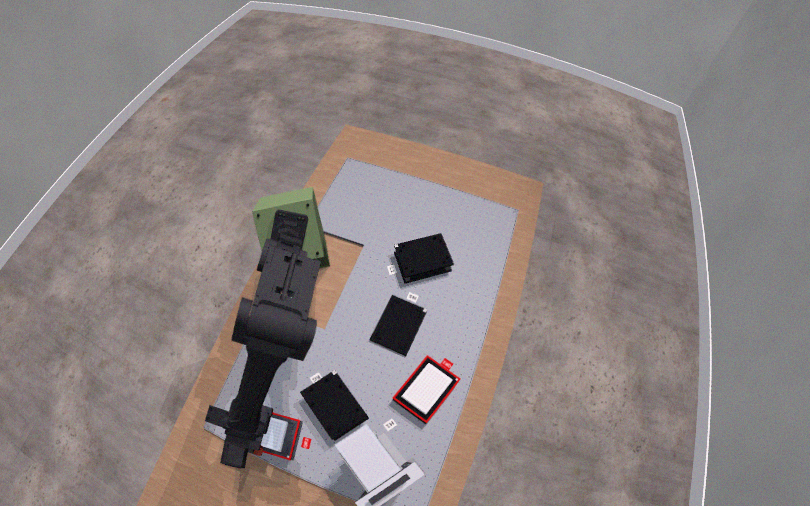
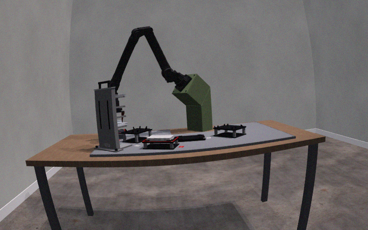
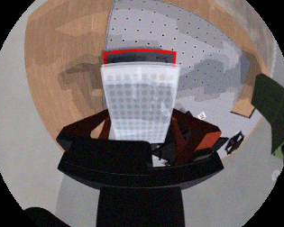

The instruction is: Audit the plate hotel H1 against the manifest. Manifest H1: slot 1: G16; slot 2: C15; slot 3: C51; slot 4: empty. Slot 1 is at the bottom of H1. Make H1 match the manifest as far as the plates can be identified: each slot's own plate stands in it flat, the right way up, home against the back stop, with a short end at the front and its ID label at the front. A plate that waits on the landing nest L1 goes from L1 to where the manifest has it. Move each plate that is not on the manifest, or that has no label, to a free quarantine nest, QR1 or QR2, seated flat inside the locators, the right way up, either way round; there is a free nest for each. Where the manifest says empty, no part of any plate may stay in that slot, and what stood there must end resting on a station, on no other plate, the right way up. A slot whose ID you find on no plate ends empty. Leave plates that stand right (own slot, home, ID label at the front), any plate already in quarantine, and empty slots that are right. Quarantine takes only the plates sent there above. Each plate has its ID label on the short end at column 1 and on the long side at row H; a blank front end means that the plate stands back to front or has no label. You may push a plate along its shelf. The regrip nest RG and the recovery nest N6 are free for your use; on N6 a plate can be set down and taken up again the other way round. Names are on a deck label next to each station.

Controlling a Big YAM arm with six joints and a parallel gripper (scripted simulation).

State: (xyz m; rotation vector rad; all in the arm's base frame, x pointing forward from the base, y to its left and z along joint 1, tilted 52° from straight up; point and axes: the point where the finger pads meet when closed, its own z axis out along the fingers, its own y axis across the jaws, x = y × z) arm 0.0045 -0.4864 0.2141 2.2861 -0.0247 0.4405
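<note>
The red-framed quarantine nest lies 60 mm below my hand. Also, from my hand: plate hotel H1: 340 mm ahead, 110 mm to the right, 60 mm above.
</note>
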